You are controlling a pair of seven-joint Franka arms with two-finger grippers.
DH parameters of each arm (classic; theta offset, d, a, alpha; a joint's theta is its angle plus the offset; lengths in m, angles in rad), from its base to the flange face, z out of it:
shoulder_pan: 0 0.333 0 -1.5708
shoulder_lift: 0 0 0 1.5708
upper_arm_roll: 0 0.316 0.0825 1.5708
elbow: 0 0 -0.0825 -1.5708
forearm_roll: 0 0.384 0 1.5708
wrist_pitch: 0 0 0.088 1.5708
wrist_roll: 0 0.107 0 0
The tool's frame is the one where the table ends.
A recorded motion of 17 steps. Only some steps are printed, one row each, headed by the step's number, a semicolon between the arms.
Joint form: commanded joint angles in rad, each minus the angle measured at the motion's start. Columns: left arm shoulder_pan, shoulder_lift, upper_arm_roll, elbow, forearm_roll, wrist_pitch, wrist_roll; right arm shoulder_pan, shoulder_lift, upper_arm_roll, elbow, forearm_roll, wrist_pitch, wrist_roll.
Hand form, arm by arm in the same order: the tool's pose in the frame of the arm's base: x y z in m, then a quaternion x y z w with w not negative. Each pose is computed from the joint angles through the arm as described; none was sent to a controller.
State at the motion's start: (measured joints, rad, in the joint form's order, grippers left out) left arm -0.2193 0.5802 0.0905 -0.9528 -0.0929 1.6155 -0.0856; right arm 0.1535 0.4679 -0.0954 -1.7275 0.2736 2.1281 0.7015
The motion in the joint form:
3: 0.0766 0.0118 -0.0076 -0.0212 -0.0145 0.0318 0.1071; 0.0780 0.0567 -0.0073 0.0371 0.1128 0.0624 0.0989
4: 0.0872 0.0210 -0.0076 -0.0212 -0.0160 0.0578 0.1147; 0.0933 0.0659 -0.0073 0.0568 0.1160 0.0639 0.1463
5: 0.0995 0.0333 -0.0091 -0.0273 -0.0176 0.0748 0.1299; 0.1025 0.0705 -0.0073 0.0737 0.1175 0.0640 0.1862
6: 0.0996 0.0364 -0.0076 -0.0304 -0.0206 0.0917 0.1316; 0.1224 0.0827 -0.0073 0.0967 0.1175 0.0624 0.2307
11: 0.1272 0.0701 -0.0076 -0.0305 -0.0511 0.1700 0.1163; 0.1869 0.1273 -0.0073 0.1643 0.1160 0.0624 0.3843
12: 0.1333 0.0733 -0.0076 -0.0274 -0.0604 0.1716 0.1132; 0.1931 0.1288 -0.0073 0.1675 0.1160 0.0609 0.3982
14: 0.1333 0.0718 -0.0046 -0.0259 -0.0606 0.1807 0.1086; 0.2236 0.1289 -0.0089 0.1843 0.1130 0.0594 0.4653
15: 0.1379 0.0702 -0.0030 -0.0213 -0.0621 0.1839 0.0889; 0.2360 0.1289 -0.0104 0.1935 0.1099 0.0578 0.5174
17: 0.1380 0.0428 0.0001 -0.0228 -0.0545 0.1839 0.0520; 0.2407 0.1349 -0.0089 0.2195 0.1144 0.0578 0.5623
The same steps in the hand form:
3: 0.7210 -0.0735 0.5350 0.99758 -0.04668 0.04059 0.03164; 0.6648 0.1071 0.2944 -0.89552 0.42559 0.06607 0.11201
4: 0.7261 -0.0662 0.5309 0.99728 -0.04460 0.04927 0.03183; 0.6681 0.1185 0.2971 -0.88851 0.43970 0.06503 0.11395
5: 0.7307 -0.0583 0.5206 0.99723 -0.04592 0.04897 0.03194; 0.6712 0.1258 0.3016 -0.88188 0.45251 0.06310 0.11632
6: 0.7329 -0.0577 0.5186 0.99694 -0.04556 0.05439 0.03280; 0.6737 0.1408 0.3035 -0.87687 0.46204 0.06308 0.11678
11: 0.7476 -0.0403 0.5016 0.99577 -0.02030 0.07684 0.04612; 0.6779 0.1893 0.3033 -0.85736 0.49731 0.06580 0.11530
12: 0.7486 -0.0366 0.5010 0.99559 -0.01512 0.07766 0.05049; 0.6773 0.1938 0.3036 -0.85557 0.50034 0.06696 0.11478
14: 0.7492 -0.0351 0.5039 0.99518 -0.01157 0.08368 0.04978; 0.6749 0.2150 0.3111 -0.84716 0.51427 0.06637 0.11590
15: 0.7496 -0.0311 0.5077 0.99482 0.00103 0.08804 0.05072; 0.6743 0.2233 0.3153 -0.83748 0.52996 0.06651 0.11554
17: 0.7445 -0.0284 0.5274 0.99358 0.01956 0.10015 0.04889; 0.6783 0.2299 0.3231 -0.82678 0.54511 0.06475 0.12286

